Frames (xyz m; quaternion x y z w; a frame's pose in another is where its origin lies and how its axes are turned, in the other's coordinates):
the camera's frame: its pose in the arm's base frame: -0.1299 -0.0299 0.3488 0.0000 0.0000 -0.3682 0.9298
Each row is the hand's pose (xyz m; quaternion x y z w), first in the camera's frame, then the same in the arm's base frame.
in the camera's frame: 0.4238 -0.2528 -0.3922 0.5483 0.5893 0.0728 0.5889
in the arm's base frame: 0.0059 -0.5043 -0.0434 0.7267 0.3460 -0.1491 0.5743
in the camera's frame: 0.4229 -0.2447 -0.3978 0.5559 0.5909 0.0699 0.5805
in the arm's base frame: 0.0108 -0.4978 -0.0490 0.7344 0.3447 -0.1487 0.5654
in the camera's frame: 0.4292 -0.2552 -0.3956 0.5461 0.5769 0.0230 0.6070
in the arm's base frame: 0.0082 -0.5098 -0.0468 0.7201 0.3353 -0.2021 0.5728
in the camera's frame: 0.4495 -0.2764 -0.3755 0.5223 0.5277 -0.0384 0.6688
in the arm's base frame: 0.0085 -0.5391 -0.0267 0.6799 0.2983 -0.2819 0.6077
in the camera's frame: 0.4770 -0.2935 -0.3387 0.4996 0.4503 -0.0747 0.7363
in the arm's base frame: 0.0168 -0.5704 0.0101 0.6303 0.2347 -0.3405 0.6570
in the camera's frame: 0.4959 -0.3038 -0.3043 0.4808 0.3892 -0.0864 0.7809
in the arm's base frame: 0.0236 -0.5908 0.0445 0.5903 0.1848 -0.3679 0.6943
